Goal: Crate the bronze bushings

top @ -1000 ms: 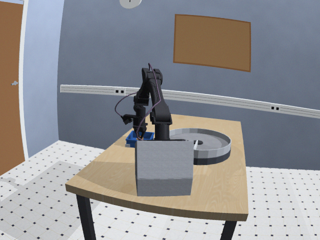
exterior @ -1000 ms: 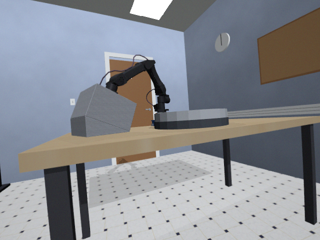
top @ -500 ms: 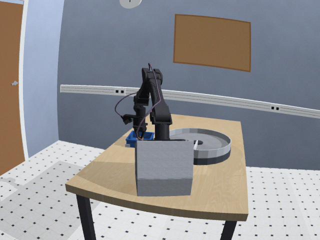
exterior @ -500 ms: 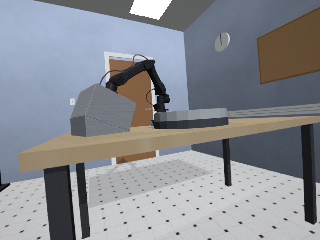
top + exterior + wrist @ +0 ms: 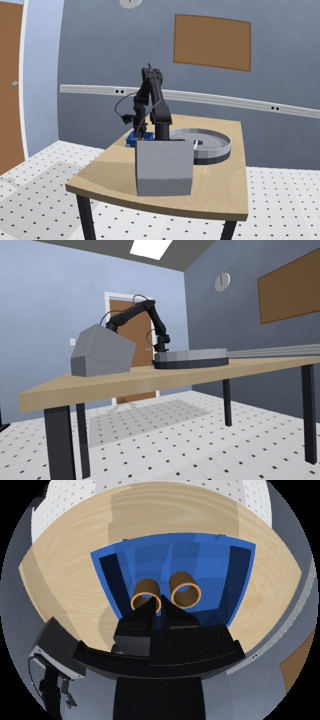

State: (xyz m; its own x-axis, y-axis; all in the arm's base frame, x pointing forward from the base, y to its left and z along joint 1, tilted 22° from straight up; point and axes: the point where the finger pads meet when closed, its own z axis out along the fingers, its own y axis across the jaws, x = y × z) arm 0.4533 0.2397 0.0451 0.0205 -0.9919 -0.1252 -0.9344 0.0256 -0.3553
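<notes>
The blue crate is 30 mm ahead of my hand, 10 mm to the left of it and 20 mm below it. Round my hand: grey turntable: 20 mm ahead, 350 mm to the right, 10 mm above.
</notes>
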